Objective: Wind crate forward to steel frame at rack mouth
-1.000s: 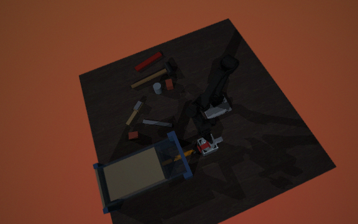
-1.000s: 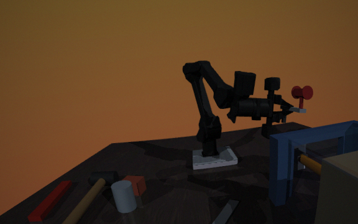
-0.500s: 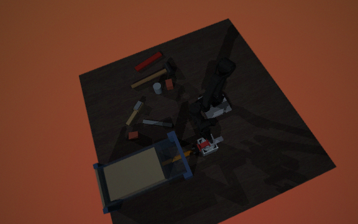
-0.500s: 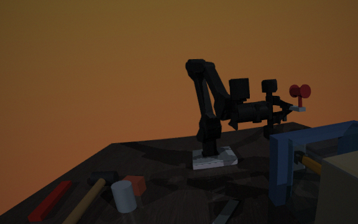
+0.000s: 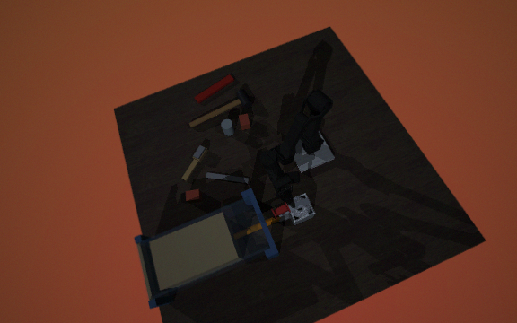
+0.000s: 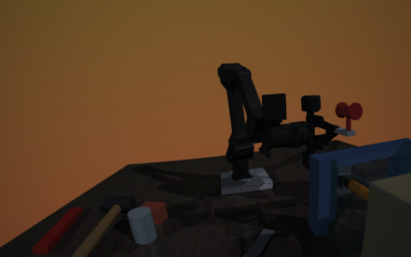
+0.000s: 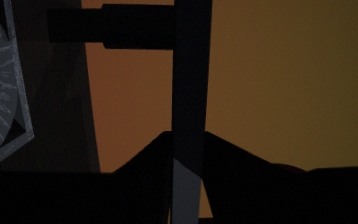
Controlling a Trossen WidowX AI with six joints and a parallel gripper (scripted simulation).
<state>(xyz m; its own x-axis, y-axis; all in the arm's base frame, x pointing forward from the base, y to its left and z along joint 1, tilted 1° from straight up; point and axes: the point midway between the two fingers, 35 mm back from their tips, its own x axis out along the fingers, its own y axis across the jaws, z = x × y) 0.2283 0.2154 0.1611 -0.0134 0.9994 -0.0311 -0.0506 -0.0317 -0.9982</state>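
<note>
My gripper tip is 5 cm short of the red knob and 4 cm below it. The rest, counted from my gripper tip: blue steel frame (13 cm ahead, 8 cm below, 2 cm to the right); then winch (15 cm below, 5 cm behind, 2 cm to the right); then winch handle (1 cm ahead, 1 cm above).
</note>
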